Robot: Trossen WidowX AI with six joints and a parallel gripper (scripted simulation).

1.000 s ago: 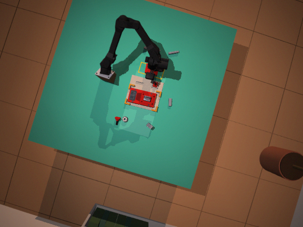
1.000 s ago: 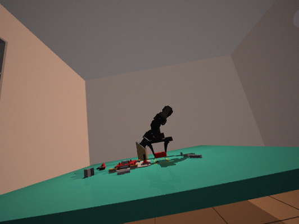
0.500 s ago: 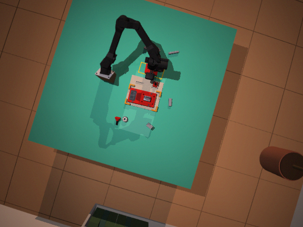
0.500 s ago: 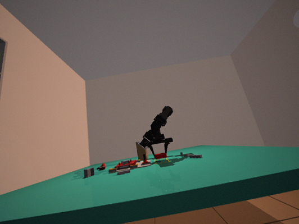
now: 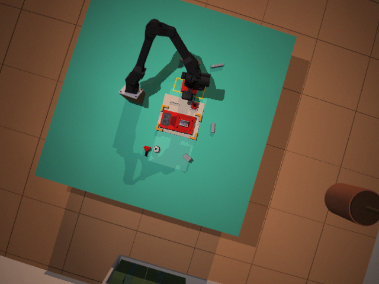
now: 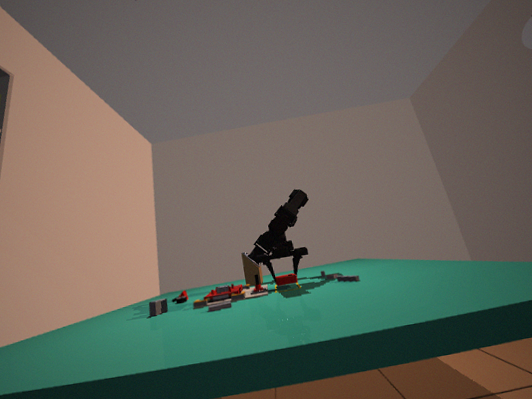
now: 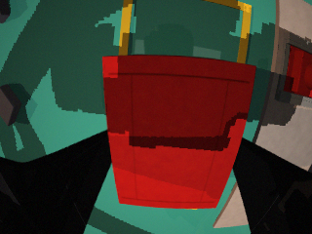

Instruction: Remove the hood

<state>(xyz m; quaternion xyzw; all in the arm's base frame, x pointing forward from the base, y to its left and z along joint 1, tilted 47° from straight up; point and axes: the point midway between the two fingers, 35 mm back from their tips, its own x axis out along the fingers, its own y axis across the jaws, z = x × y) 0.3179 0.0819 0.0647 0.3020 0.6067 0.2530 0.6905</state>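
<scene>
My gripper tip is now right at the hood.
</scene>
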